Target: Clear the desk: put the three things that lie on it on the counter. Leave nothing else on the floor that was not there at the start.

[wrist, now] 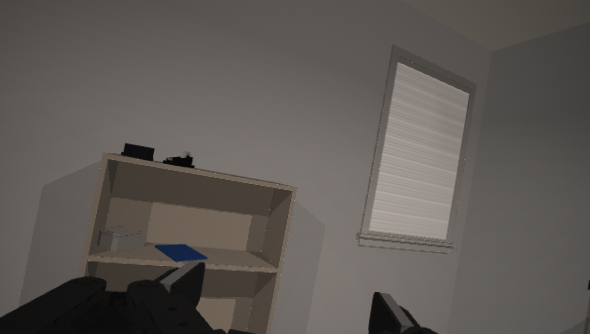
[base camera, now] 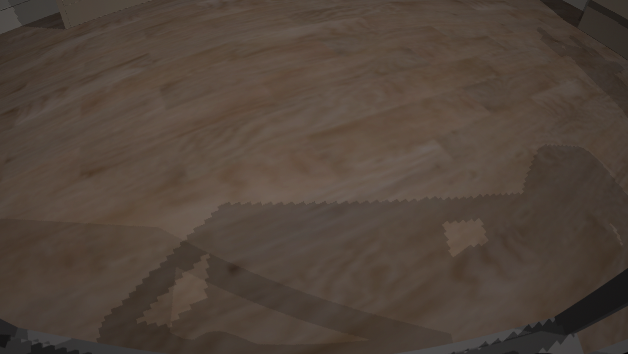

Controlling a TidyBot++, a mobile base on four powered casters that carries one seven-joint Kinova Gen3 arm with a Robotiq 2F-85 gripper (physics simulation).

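Frame: origin at the arm's base, x ahead, y left, z up, level; millimetres.
Seen in the pictures: gripper, between the fingertips: [wrist: 286, 296].
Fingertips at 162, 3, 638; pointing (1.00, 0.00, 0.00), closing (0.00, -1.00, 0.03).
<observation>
A point is followed by its place in that frame, as x, y, z.
My gripper [wrist: 286, 296] {162, 3, 638} is open, its two dark fingers wide apart at the bottom of the wrist view, with nothing between them. Behind the fingers, some distance off, the wall and a bookshelf show. The desk, its three things and the counter cannot be made out in either view.
A wooden bookshelf [wrist: 292, 225] stands against the wall, with dark objects [wrist: 138, 151] {1239, 714, 692} on top and a grey box [wrist: 121, 239] {1201, 689, 329} and a flat blue thing [wrist: 181, 252] {1332, 482, 287} on a shelf. A window [wrist: 420, 150] {2172, -775, 1070} is to the right. Pale furniture [base camera: 100, 9] {1140, 633, -370} stands at the upper left of the base view.
</observation>
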